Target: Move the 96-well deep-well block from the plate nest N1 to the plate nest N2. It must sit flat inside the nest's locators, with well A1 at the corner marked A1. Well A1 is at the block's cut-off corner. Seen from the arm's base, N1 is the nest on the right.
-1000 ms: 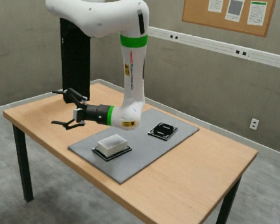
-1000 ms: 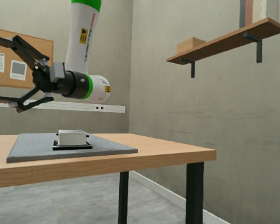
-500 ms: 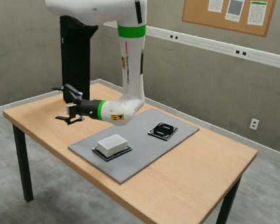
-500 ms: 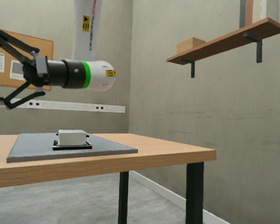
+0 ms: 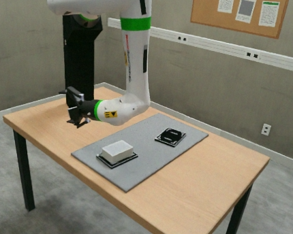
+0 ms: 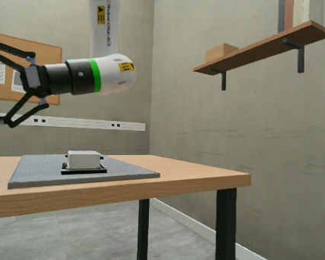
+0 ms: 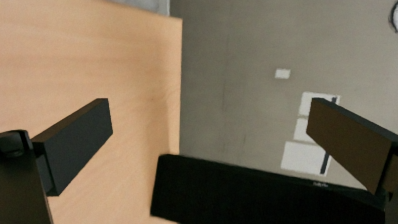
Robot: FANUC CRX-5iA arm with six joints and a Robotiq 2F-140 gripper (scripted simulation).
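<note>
Now: the white 96-well deep-well block 28 cm ahead of my hand, 4 cm to the right of it and 16 cm below it. Also, from my hand: black plate nest 50 cm ahead, 24 cm to the left, 19 cm below.
</note>
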